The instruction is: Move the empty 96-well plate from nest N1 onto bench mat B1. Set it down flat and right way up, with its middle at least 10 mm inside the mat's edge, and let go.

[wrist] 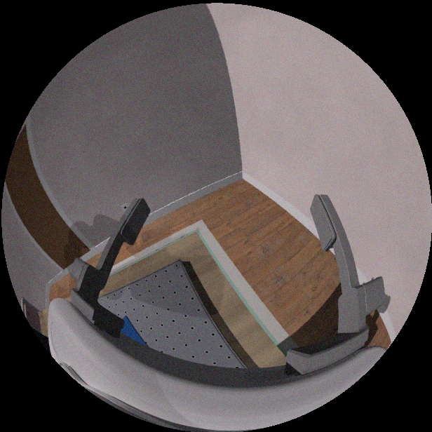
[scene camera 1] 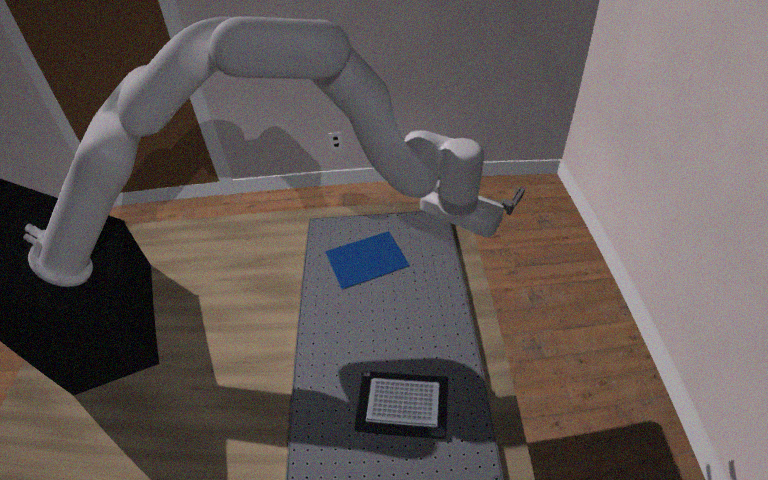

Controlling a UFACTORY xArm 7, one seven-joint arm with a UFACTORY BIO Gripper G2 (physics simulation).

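Pixels of known places: hand at its tool point: [scene camera 1: 485,183]; arm's base at its link origin: [scene camera 1: 60,263].
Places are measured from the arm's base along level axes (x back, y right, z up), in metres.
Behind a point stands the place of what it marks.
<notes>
The white 96-well plate [scene camera 1: 403,401] @[x -0.676, y 0.093, z -0.224 m] sits flat in the black nest N1 [scene camera 1: 442,404] @[x -0.747, y 0.090, z -0.238 m], near the front of the grey perforated board; a shadow covers both. The blue bench mat B1 [scene camera 1: 367,259] @[x -0.566, y -0.267, z -0.247 m] lies flat on the board towards the back, and nothing rests on it. A small corner of the mat [wrist: 132,330] also shows at the lower left of the wrist view. My gripper [scene camera 1: 515,200] [wrist: 229,220] is open and empty. It is raised beyond the board's far right corner, tilted sideways towards the walls, well away from the plate. The plate does not show in the wrist view.
The grey perforated board [scene camera 1: 390,322] @[x -0.636, y -0.094, z -0.249 m] [wrist: 170,320] lies on a wood-coloured table top [scene camera 1: 254,316] @[x -0.325, y -0.092, z -0.263 m]. The arm [scene camera 1: 283,48] @[x -0.508, y -0.143, z 0.311 m] arches over from the black base [scene camera 1: 113,339] @[x -0.100, y 0.078, z -0.134 m] at the left. A grey wall [scene camera 1: 481,73] stands behind and a pale wall [scene camera 1: 679,169] at the right.
</notes>
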